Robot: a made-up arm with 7 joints. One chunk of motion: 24 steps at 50 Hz.
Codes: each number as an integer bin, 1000 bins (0 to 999) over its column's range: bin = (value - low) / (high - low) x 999, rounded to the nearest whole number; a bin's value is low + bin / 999 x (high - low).
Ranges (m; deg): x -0.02..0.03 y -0.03..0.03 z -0.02..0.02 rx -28..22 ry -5..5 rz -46..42
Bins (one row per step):
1: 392 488 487 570 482 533
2: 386 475 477 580 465 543
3: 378 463 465 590 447 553
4: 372 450 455 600 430 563
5: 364 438 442 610 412 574
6: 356 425 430 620 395 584
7: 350 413 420 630 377 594
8: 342 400 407 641 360 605
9: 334 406 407 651 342 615
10: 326 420 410 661 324 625
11: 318 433 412 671 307 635
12: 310 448 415 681 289 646
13: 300 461 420 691 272 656
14: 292 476 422 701 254 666
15: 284 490 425 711 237 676
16: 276 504 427 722 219 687
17: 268 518 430 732 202 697
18: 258 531 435 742 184 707
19: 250 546 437 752 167 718
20: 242 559 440 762 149 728
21: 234 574 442 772 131 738
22: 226 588 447 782 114 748
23: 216 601 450 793 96 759
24: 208 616 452 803 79 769
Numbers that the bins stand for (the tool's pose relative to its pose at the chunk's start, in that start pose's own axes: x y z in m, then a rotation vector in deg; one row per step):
1: -0.0004 -0.0007 -0.0005 0.53 -0.18 0.95
2: -0.0007 -0.0015 -0.0009 1.03 -0.35 1.83
3: -0.0011 -0.0022 -0.0014 1.53 -0.53 2.71
4: -0.0014 -0.0030 -0.0018 2.03 -0.70 3.59
5: -0.0018 -0.0037 -0.0023 2.53 -0.88 4.56
6: -0.0022 -0.0045 -0.0028 3.03 -1.05 5.44
7: -0.0025 -0.0052 -0.0032 3.53 -1.23 6.32
8: -0.0029 -0.0060 -0.0037 4.08 -1.40 7.29
9: -0.0033 -0.0056 -0.0037 4.58 -1.58 8.17
10: -0.0037 -0.0048 -0.0036 5.08 -1.76 9.06
11: -0.0041 -0.0040 -0.0035 5.58 -1.93 9.94
12: -0.0045 -0.0031 -0.0034 6.08 -2.11 10.90
13: -0.0050 -0.0023 -0.0032 6.58 -2.28 11.79
14: -0.0054 -0.0014 -0.0031 7.09 -2.46 12.67
15: -0.0058 -0.0006 -0.0030 7.59 -2.63 13.55
16: -0.0062 0.0003 -0.0029 8.14 -2.81 14.52
17: -0.0066 0.0011 -0.0028 8.64 -2.98 15.40
18: -0.0071 0.0019 -0.0026 9.14 -3.16 16.28
19: -0.0075 0.0028 -0.0025 9.64 -3.33 17.25
20: -0.0079 0.0036 -0.0024 10.14 -3.51 18.13
21: -0.0083 0.0045 -0.0023 10.64 -3.69 19.01
22: -0.0087 0.0053 -0.0021 11.14 -3.86 19.89
23: -0.0092 0.0061 -0.0020 11.69 -4.04 20.86
24: -0.0096 0.0070 -0.0019 12.19 -4.21 21.74

